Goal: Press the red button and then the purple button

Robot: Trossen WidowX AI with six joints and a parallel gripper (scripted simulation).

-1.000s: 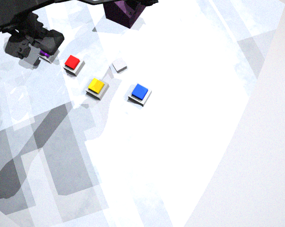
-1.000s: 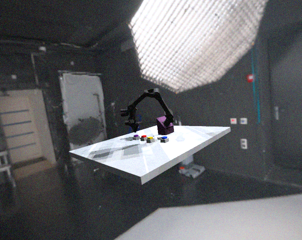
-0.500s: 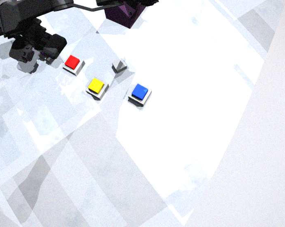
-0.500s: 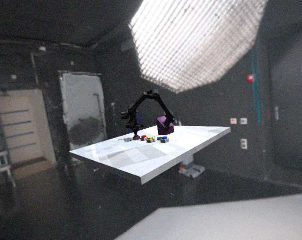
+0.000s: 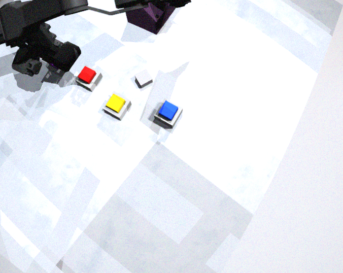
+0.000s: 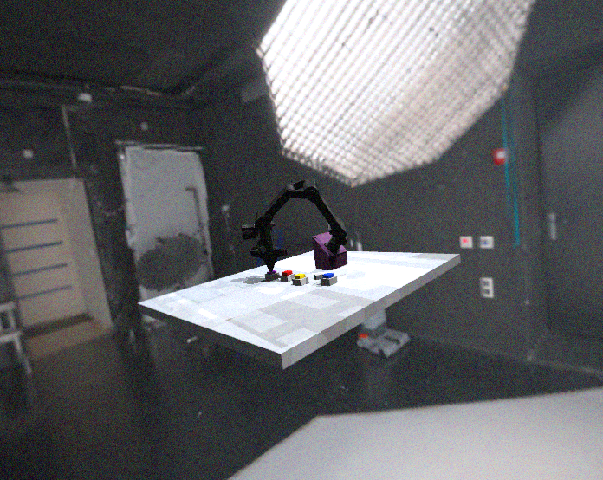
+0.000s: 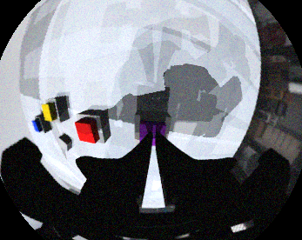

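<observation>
Now: the purple button 1 cm below my gripper tip. From my gripper tip the other things lie so: blue button: 32 cm to the left, 2 cm ahead; yellow button: 20 cm to the left, 5 cm ahead; red button: 10 cm to the left, 1 cm ahead.
</observation>
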